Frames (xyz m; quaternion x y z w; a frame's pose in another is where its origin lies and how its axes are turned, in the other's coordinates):
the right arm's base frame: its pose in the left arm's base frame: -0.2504 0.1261 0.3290 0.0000 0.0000 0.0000 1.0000
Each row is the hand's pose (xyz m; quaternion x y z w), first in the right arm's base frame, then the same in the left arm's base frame.
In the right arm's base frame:
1: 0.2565 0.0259 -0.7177 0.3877 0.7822 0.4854 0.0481
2: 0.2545 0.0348 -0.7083 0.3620 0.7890 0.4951 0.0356
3: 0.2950 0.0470 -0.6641 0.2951 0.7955 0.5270 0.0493
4: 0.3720 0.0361 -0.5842 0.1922 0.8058 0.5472 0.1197
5: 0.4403 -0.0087 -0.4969 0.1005 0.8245 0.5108 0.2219
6: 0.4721 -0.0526 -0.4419 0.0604 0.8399 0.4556 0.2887
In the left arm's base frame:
1: 0.0061 0.1520 -0.3887 0.3877 0.7822 0.4854 0.0481
2: 0.0041 0.1609 -0.3793 0.3620 0.7890 0.4951 0.0356
3: 0.0446 0.1731 -0.3351 0.2951 0.7955 0.5270 0.0493
4: 0.1216 0.1622 -0.2552 0.1922 0.8058 0.5472 0.1197
5: 0.1899 0.1174 -0.1679 0.1005 0.8245 0.5108 0.2219
6: 0.2217 0.0735 -0.1129 0.0604 0.8399 0.4556 0.2887

